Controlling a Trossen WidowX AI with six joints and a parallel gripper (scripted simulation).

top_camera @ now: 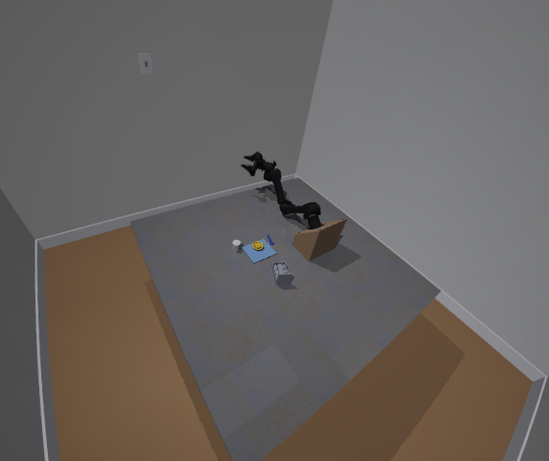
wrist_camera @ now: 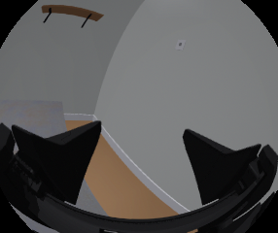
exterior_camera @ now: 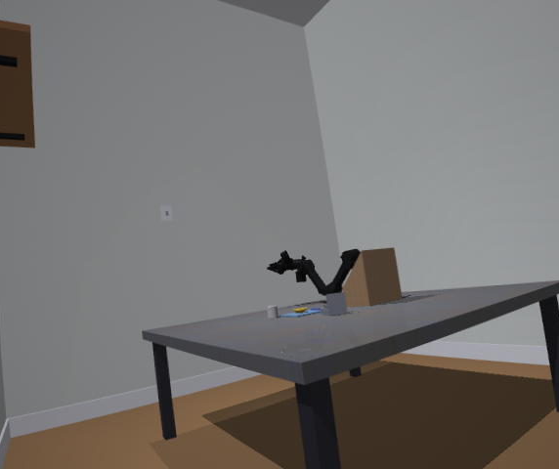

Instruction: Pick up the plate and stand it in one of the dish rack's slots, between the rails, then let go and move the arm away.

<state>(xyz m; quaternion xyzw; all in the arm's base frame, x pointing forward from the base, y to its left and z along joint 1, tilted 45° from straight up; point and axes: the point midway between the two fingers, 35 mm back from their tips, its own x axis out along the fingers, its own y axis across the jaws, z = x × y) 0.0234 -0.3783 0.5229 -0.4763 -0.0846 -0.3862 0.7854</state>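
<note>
Right now the yellow plate is 24 cm ahead of my gripper tip, 51 cm to the left of it and 23 cm below it. Also, from my gripper tip: white cup: 35 cm ahead, 45 cm to the left, 22 cm below; then blue mat: 25 cm ahead, 53 cm to the left, 24 cm below; then small blue utensil: 15 cm ahead, 51 cm to the left, 24 cm below.
</note>
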